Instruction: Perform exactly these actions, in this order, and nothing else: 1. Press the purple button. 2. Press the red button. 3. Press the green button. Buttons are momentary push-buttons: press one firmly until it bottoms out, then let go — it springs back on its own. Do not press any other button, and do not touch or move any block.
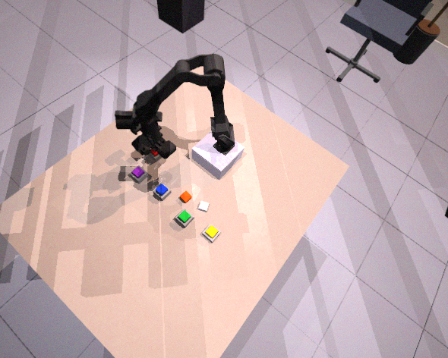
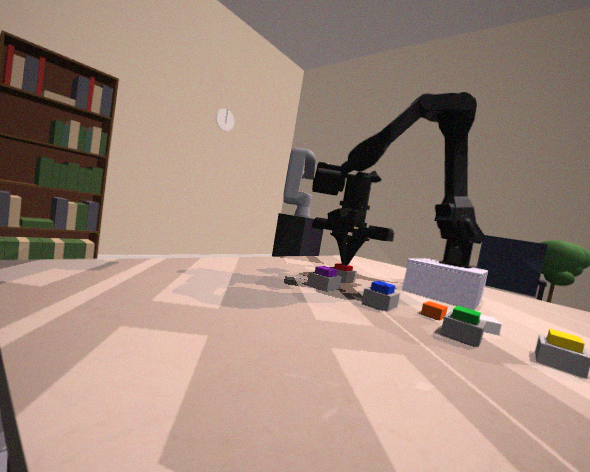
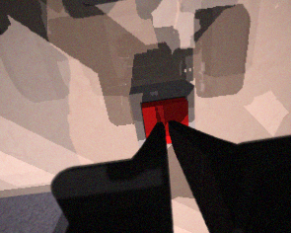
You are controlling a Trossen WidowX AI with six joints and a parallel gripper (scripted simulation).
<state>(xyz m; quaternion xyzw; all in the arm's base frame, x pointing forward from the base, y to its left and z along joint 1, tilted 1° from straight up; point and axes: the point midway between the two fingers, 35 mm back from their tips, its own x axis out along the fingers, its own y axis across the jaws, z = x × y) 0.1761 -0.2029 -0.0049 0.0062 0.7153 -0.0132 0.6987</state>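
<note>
Right now my gripper tip is 10 mm above the red button. The rest, counted from my gripper tip: purple button (110 mm ahead, 20 mm to the left); then orange block (70 mm ahead, 220 mm to the left, 30 mm below); then blue button (110 mm ahead, 130 mm to the left).
</note>
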